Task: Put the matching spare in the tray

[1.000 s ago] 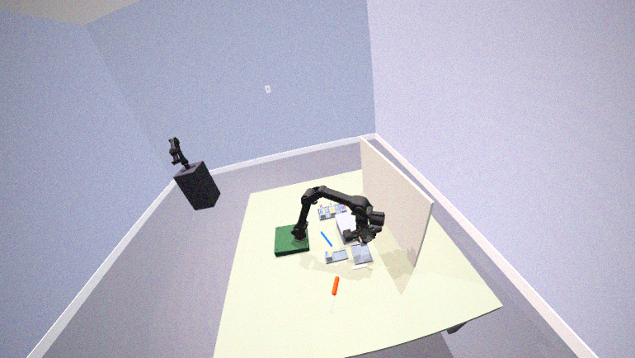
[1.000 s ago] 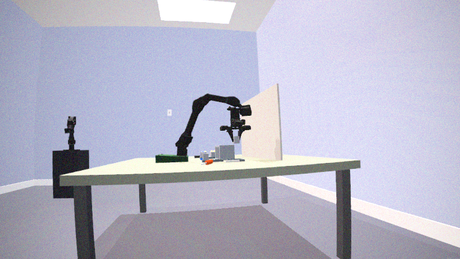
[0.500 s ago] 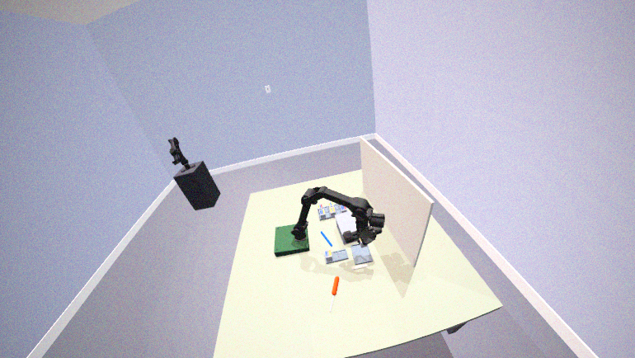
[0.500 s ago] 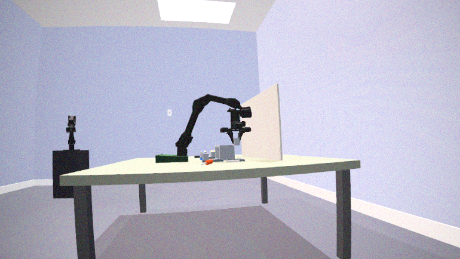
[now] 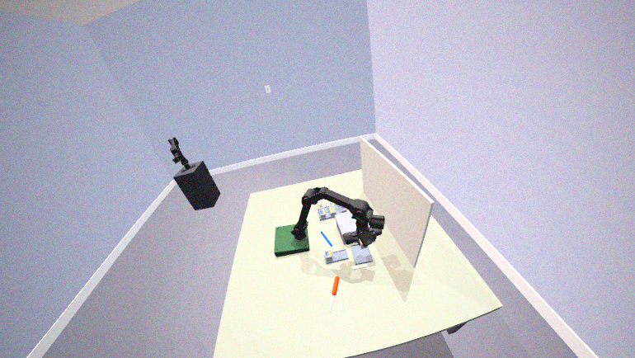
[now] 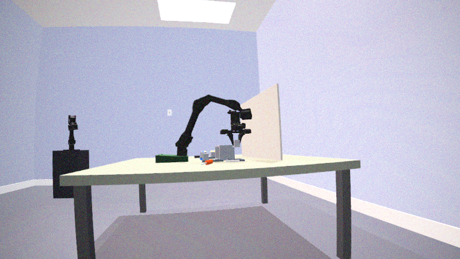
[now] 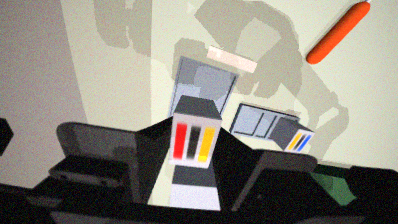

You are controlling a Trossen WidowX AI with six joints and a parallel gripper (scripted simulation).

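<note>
Now: gripper tip 9 cm above the flat grey tray and 1 cm past it. From my gripper tip the other things lie so: tall beige board: 20 cm to the left, 20 cm ahead, 13 cm above; then white mounted unit: 18 cm to the left, 5 cm behind, 4 cm below; then blue pen: 19 cm behind, 16 cm to the left, 9 cm below.
</note>
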